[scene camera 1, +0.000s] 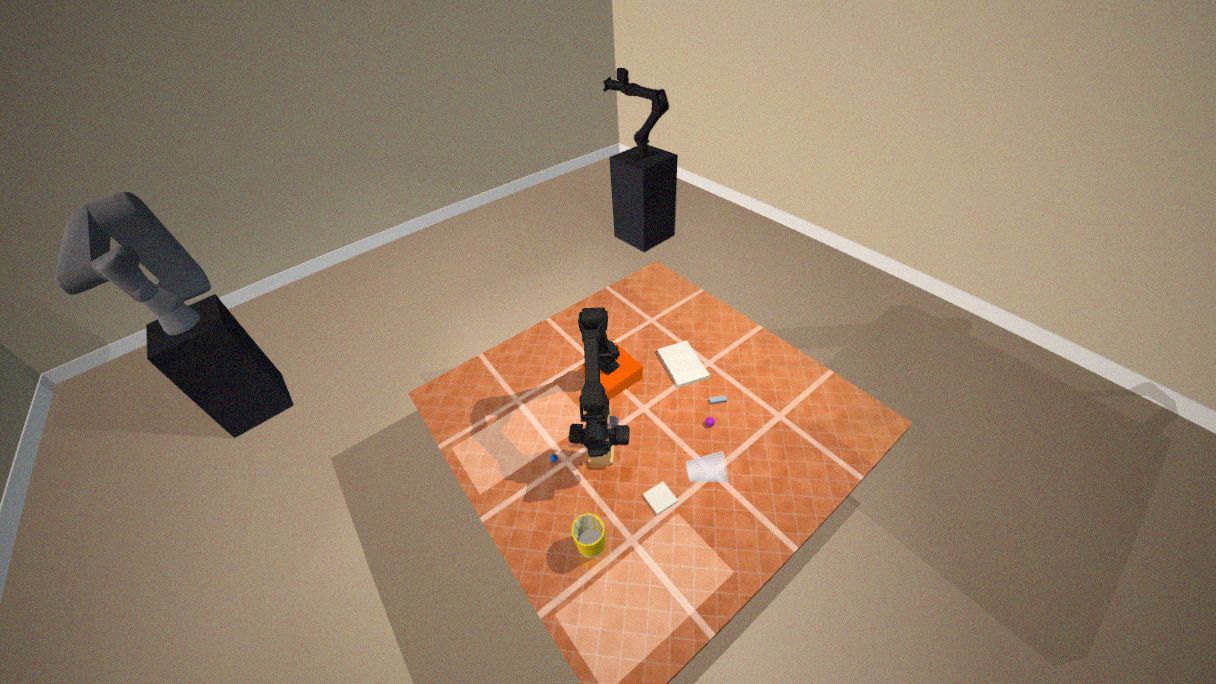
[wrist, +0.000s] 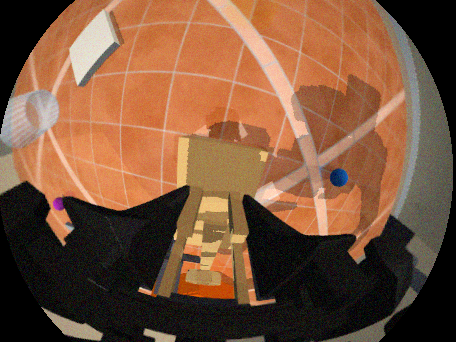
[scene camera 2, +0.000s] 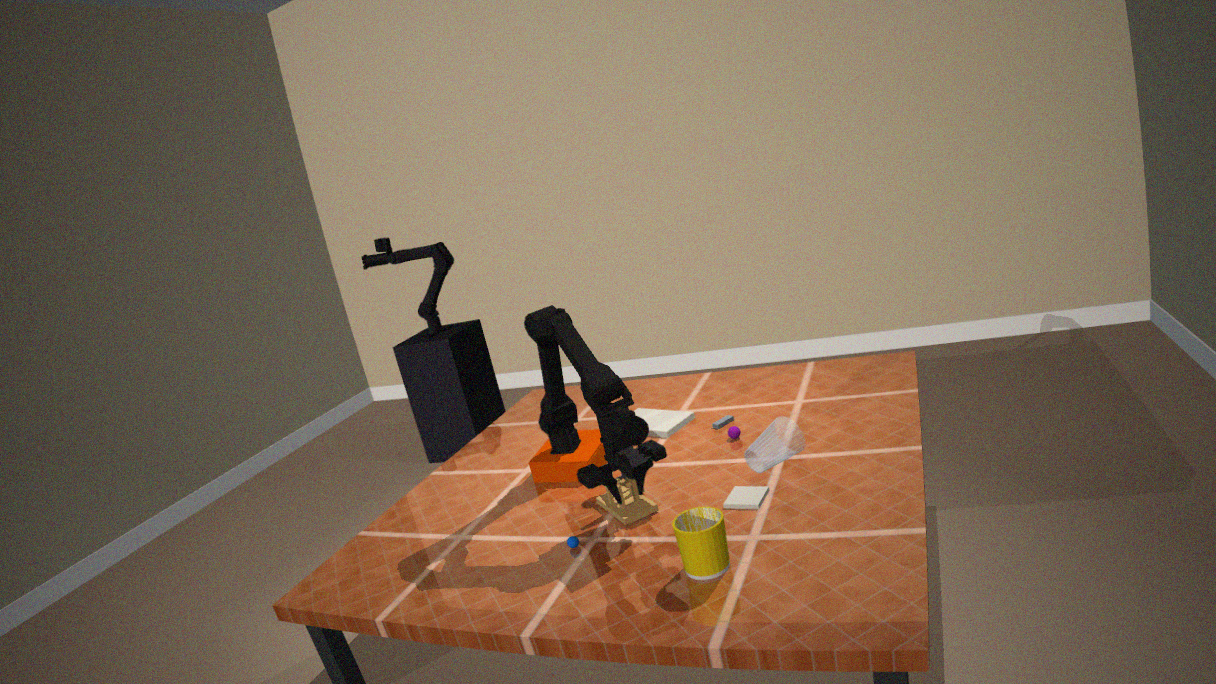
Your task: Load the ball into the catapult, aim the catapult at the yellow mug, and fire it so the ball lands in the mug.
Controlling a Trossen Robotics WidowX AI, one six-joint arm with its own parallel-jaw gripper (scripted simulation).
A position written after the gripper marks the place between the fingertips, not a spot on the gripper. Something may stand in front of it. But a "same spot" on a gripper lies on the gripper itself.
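Scene camera 1 shows the gripper (601,448). The gripper can be seen in the wrist view and in scene camera 2 too, and on the gripper (wrist: 311,269) and (scene camera 2: 612,477) are the same spot.
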